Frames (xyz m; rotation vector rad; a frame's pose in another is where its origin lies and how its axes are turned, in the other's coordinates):
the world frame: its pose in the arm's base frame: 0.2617 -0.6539 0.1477 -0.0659 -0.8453 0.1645
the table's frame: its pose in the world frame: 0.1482 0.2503 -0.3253 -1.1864 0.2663 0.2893
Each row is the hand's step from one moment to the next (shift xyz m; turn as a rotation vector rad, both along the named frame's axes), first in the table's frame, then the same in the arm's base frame.
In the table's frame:
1: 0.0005 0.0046 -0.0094 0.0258 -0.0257 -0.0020
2: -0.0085 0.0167 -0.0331 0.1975 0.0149 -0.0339
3: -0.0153 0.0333 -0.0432 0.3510 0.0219 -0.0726
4: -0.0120 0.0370 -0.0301 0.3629 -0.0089 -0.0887
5: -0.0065 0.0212 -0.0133 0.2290 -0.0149 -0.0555
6: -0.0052 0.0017 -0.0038 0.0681 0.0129 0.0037
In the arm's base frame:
1: 0.0054 -0.0073 -0.0053 0.0133 -0.0030 0.0338
2: 0.0102 -0.0280 -0.0237 0.1874 0.0206 0.0695
3: 0.0140 -0.0342 -0.0429 0.3355 0.0239 0.1257
4: 0.0138 -0.0202 -0.0427 0.3397 0.0030 0.1556
5: 0.0069 -0.0078 -0.0237 0.2107 -0.0003 0.1064
6: -0.0025 -0.0043 -0.0044 0.0623 0.0236 0.0195

